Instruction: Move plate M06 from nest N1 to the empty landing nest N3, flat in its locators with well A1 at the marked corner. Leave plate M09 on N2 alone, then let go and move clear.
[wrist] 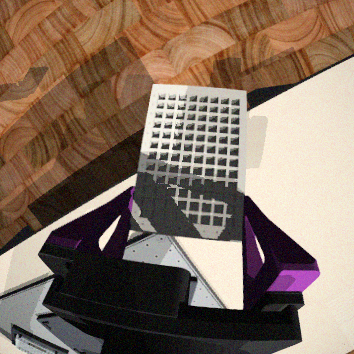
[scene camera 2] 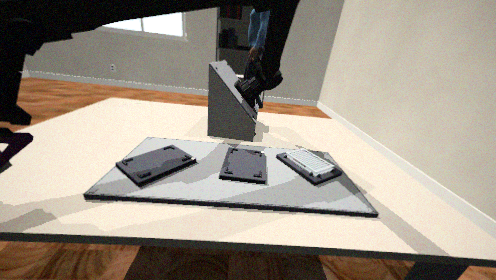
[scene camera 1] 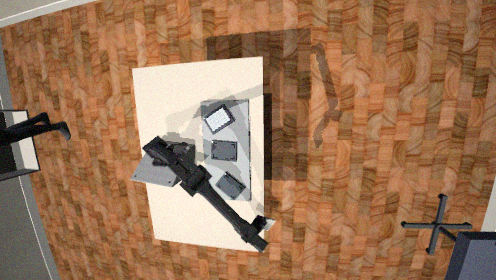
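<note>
My gripper [wrist: 188, 196] [scene camera 1: 261, 221] is shut on a white well plate [wrist: 194, 135] [scene camera 1: 269, 224], M06 by elimination; no label is readable. The plate is held near one short end, in the air beyond the board's corner, its far end over the table's edge in the wrist view. In scene camera 2 part of a finger shows at the left edge, and the held plate does not show. Another white plate, M09 [scene camera 1: 218, 119] [scene camera 2: 308, 161], sits in its dark nest. The middle nest [scene camera 1: 224, 150] [scene camera 2: 244, 165] and the nest nearest the gripper [scene camera 1: 230, 185] [scene camera 2: 155, 162] are empty. I cannot read nest labels or the corner mark.
The grey board [scene camera 1: 241, 112] [scene camera 2: 200, 194] [wrist: 155, 250] carries all three nests. A grey wedge-shaped stand [scene camera 1: 152, 172] [scene camera 2: 227, 110] under the arm's base stands behind it. The pale table [scene camera 1: 165, 95] [scene camera 2: 75, 130] ends close to the held plate. The arm's links pass above the table.
</note>
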